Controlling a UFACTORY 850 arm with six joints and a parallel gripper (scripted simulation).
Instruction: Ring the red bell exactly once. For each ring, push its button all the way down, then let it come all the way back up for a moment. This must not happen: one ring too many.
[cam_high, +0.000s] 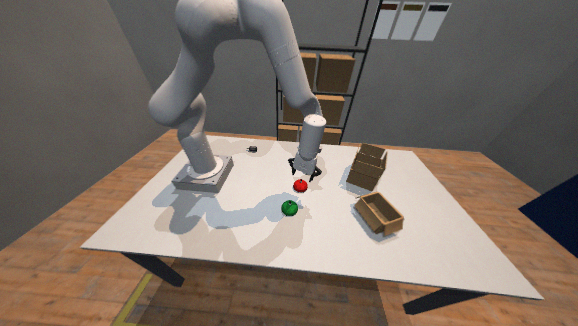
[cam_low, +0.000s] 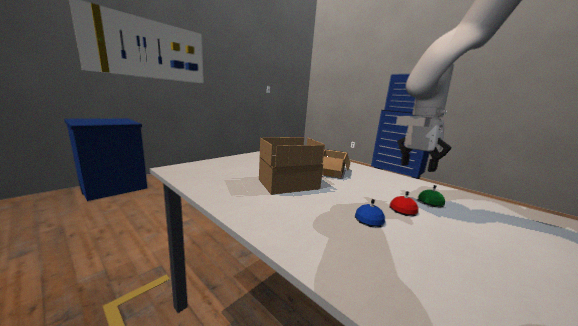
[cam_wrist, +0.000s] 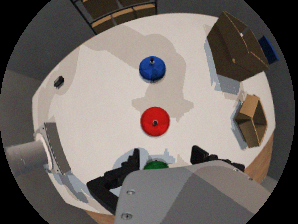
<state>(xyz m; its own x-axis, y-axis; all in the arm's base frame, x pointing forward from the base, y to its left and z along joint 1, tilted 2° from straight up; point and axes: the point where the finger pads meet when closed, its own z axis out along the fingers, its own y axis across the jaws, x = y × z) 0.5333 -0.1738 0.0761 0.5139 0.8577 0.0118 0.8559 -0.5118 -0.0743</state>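
Now: the red bell 110 mm below my hand, 50 mm to the left of it and 10 mm ahead of it. Round my hand: blue bell: 190 mm to the left, 110 mm below, 90 mm ahead; dark object: 430 mm to the left, 300 mm behind, 130 mm below; green bell: 110 mm below, 90 mm to the right, 70 mm behind.
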